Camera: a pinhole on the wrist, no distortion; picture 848 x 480 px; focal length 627.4 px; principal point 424.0 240.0 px. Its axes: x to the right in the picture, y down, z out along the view. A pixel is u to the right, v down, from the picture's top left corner.
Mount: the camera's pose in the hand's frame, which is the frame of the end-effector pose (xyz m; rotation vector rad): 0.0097 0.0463 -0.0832 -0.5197 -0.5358 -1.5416
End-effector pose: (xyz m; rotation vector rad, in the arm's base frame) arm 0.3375 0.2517 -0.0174 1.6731 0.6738 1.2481
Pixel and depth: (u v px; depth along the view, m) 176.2 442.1 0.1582
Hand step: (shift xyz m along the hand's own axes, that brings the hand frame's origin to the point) 0.0632 0.1920 0.0029
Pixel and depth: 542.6 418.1 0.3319
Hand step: 0.1023 0.2008 0.2177
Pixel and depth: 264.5 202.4 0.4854
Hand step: -0.0139 0.4456 0.2197
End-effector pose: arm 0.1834 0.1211 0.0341 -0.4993 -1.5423 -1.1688
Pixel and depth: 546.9 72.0 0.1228
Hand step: -0.0238 0.1048 0.0272
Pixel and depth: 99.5 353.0 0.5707
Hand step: 0.1244 0.6291 0.1825
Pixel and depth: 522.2 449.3 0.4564
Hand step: 0.1602 0.2696 0.3218
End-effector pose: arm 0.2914 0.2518 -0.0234 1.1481 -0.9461 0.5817
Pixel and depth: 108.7 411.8 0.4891
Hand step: 0.1535 0.5388 0.1499
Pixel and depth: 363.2 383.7 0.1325
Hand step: 0.0408 0.1378 0.0132
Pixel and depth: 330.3 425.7 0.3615
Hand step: 0.1193 0.3101 0.1686
